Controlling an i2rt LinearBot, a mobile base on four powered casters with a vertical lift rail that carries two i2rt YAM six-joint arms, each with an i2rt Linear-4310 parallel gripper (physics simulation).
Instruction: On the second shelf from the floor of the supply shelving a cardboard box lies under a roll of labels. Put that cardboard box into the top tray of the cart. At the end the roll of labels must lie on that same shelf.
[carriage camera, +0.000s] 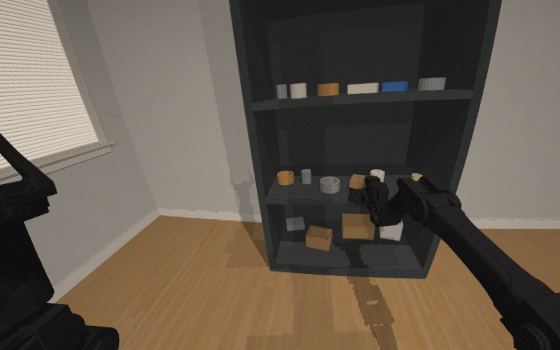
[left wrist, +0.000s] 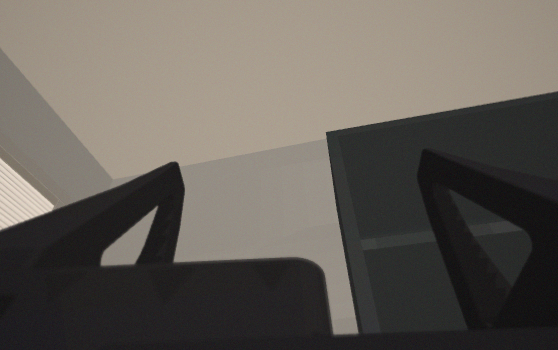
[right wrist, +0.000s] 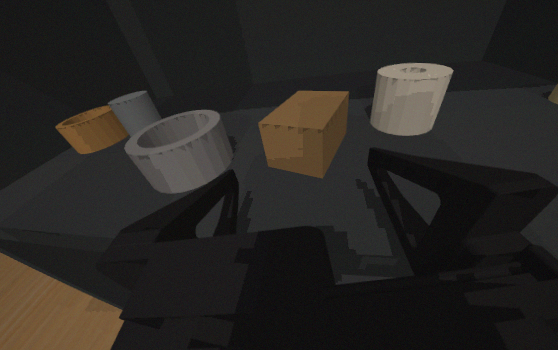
Scene:
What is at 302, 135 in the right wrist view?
A cardboard box.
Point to a dark supply shelving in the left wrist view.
At 399, 282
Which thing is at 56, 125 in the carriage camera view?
A window.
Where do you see a grey ring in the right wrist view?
At 182, 152

